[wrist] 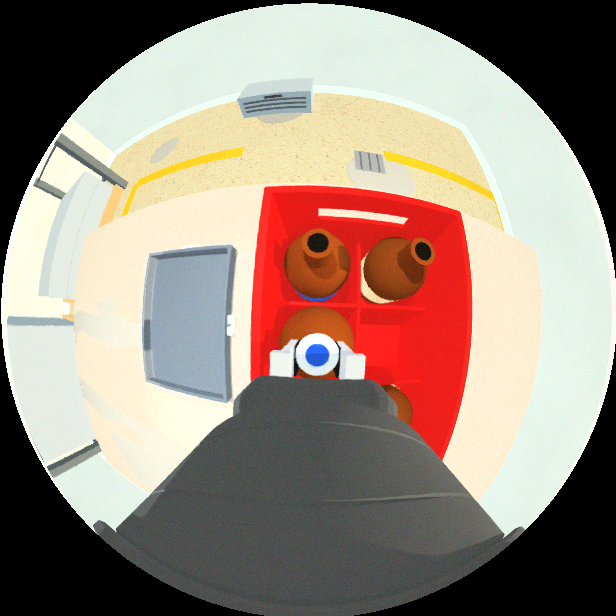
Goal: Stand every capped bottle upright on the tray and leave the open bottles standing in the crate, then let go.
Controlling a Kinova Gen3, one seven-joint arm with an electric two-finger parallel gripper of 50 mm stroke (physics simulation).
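Note:
A red crate [362, 310] with divided cells stands on the table. Two open brown bottles stand in its far cells, one on the left [316, 261] and one on the right [399, 267]. My gripper [317, 357] has its white fingers closed on the neck of a capped brown bottle [317, 355] with a blue and white cap, in the middle left cell. Whether it is lifted or resting I cannot tell. Another brown bottle [400, 402] shows partly in a near cell, its top hidden by my arm. A grey tray [189, 318] lies empty left of the crate.
The middle right cell [402, 344] of the crate holds nothing. The table edge runs behind the crate, with a sandy floor and yellow lines beyond. A grey vent-like unit [275, 100] sits far back. My dark arm body fills the lower view.

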